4 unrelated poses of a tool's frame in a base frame.
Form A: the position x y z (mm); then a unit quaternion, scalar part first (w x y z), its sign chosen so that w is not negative.
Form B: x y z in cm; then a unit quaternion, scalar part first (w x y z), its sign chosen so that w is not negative. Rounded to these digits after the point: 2 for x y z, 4 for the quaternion.
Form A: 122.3, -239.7, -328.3, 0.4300, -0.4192, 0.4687, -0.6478
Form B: 12.23, -23.97, -32.83, 0.4300, -0.4192, 0.4687, -0.6478
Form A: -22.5, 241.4, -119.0, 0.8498, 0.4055, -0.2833, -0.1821
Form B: -2.25, 24.14, -11.90, 0.8498, 0.4055, -0.2833, -0.1821
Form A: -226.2, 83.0, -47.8, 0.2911, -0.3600, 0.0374, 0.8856
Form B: -22.62, 8.30, -4.78, 0.2911, -0.3600, 0.0374, 0.8856
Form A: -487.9, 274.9, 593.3, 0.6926, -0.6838, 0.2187, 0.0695
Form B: -48.79, 27.49, 59.33, 0.6926, -0.6838, 0.2187, 0.0695
